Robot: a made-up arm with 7 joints. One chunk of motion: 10 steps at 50 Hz.
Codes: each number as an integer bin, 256 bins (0 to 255) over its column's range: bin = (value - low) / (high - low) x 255, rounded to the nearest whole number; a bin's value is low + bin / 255 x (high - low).
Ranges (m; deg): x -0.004..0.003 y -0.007..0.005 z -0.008..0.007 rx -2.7..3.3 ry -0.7..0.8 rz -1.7..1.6
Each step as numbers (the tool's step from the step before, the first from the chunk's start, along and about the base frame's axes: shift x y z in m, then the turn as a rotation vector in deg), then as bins.
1 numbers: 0.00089 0.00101 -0.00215 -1.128 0.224 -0.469
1 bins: 178 170 99 67 157 95
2 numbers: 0.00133 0.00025 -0.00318 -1.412 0.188 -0.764
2 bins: 194 154 82 55 151 72
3 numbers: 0.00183 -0.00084 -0.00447 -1.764 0.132 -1.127
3 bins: 212 131 60 40 141 44
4 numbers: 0.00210 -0.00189 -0.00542 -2.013 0.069 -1.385
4 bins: 222 109 44 29 131 24
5 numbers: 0.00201 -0.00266 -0.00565 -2.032 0.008 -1.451
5 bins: 219 92 40 28 120 19
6 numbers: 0.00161 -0.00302 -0.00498 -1.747 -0.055 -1.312
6 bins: 204 85 51 41 110 30
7 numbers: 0.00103 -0.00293 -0.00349 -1.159 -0.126 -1.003
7 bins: 183 86 77 65 98 54
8 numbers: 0.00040 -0.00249 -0.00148 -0.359 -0.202 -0.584
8 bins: 160 96 111 99 85 86
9 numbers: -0.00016 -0.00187 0.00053 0.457 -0.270 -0.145
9 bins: 140 109 145 134 73 120
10 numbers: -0.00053 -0.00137 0.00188 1.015 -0.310 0.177
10 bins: 126 120 168 158 66 145
